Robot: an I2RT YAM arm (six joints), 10 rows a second.
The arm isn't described. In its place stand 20 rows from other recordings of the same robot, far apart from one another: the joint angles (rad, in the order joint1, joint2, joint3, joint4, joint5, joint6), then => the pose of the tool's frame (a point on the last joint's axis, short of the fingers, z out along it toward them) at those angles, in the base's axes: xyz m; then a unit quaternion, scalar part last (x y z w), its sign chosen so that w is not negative.
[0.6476 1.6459 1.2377 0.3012 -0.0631 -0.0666] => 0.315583, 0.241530, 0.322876, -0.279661, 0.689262, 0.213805, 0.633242
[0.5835 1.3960 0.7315 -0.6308 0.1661 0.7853] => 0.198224, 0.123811, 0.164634, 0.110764, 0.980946, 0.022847, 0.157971
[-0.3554 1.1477 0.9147 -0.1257 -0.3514 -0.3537] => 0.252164, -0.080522, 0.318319, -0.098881, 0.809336, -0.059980, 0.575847
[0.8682 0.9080 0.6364 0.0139 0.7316 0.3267] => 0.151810, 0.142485, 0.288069, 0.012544, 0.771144, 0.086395, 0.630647
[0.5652 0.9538 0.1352 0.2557 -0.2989 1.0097] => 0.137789, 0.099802, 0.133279, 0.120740, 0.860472, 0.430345, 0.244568
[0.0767 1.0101 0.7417 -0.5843 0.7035 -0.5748] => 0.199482, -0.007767, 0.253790, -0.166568, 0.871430, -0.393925, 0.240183
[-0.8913 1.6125 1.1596 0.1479 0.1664 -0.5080] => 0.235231, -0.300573, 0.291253, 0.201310, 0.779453, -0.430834, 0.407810
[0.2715 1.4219 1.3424 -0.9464 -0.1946 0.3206] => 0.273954, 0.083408, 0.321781, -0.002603, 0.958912, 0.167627, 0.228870
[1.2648 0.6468 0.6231 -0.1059 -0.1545 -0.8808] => 0.044160, 0.157971, 0.312665, -0.682501, 0.313117, 0.182459, 0.634712
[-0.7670 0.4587 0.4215 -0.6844 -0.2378 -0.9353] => 0.086373, -0.071605, 0.209505, -0.124740, 0.897462, -0.236376, 0.350896
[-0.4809 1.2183 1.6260 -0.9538 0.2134 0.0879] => 0.194178, -0.109817, 0.456991, 0.293274, 0.817178, -0.186203, 0.459934
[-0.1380 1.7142 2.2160 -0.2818 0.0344 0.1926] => 0.347099, -0.049442, 0.569153, 0.116102, 0.614386, 0.010552, 0.780345
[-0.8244 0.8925 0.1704 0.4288 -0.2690 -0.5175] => 0.130219, -0.126860, 0.170837, 0.042598, 0.798463, -0.283002, 0.529672
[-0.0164 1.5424 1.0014 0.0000 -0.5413 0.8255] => 0.343256, 0.012716, 0.248831, 0.222534, 0.819246, 0.400683, 0.344627
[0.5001 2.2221 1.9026 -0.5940 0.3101 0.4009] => 0.441708, 0.228984, 0.218050, 0.003420, 0.936447, 0.007269, 0.350718
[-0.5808 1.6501 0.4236 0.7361 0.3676 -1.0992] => 0.222614, -0.161407, 0.115804, -0.125250, 0.839088, -0.481143, 0.220781
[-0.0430 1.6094 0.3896 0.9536 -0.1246 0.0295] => 0.276177, -0.007454, 0.139113, -0.009022, 0.793998, 0.045387, 0.606157
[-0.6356 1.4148 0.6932 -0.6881 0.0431 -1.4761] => 0.176229, -0.131915, 0.149349, -0.404989, 0.910523, -0.080588, 0.020924
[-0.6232 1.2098 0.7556 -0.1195 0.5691 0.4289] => 0.200396, -0.167660, 0.250471, 0.539349, 0.661590, -0.289907, 0.432844
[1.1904 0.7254 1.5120 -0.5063 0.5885 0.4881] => 0.037874, 0.041491, 0.533135, 0.019598, 0.620132, 0.452465, 0.640569
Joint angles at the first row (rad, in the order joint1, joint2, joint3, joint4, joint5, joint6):
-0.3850, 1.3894, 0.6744, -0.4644, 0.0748, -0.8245
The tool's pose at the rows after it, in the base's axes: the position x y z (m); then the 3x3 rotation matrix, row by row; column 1 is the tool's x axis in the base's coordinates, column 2 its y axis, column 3 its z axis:
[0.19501, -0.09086, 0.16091], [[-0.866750, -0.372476, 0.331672], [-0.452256, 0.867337, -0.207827], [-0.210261, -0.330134, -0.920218]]
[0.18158, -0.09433, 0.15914], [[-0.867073, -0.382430, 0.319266], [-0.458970, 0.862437, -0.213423], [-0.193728, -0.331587, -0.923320]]
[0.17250, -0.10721, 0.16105], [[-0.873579, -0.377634, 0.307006], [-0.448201, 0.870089, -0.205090], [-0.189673, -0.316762, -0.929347]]
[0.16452, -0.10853, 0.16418], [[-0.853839, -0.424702, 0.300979], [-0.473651, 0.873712, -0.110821], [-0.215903, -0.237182, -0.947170]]
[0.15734, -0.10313, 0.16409], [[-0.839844, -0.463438, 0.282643], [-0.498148, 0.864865, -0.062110], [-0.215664, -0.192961, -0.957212]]
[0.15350, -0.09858, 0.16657], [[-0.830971, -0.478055, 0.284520], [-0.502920, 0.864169, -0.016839], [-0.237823, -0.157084, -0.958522]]
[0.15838, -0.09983, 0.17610], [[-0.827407, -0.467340, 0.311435], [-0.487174, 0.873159, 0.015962], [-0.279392, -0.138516, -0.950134]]
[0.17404, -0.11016, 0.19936], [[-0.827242, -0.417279, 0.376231], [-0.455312, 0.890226, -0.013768], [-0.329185, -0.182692, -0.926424]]
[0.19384, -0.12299, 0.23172], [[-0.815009, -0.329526, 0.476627], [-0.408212, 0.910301, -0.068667], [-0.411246, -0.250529, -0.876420]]
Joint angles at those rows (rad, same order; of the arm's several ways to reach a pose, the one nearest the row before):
-0.4275, 1.2741, 0.6085, -0.5062, 0.0516, -0.8819
-0.4713, 1.2314, 0.5748, -0.5225, 0.0452, -0.9330
-0.5538, 1.2256, 0.5820, -0.5493, 0.0130, -0.9986
-0.5972, 1.2164, 0.5991, -0.6360, -0.0777, -1.0643
-0.6007, 1.1935, 0.5906, -0.6946, -0.1087, -1.0994
-0.5995, 1.1729, 0.5912, -0.7395, -0.1472, -1.1056
-0.5983, 1.1782, 0.6324, -0.7693, -0.1897, -1.0853
-0.5990, 1.2020, 0.7322, -0.7698, -0.2021, -1.0352
-0.5982, 1.2278, 0.8570, -0.7416, -0.2133, -0.9524

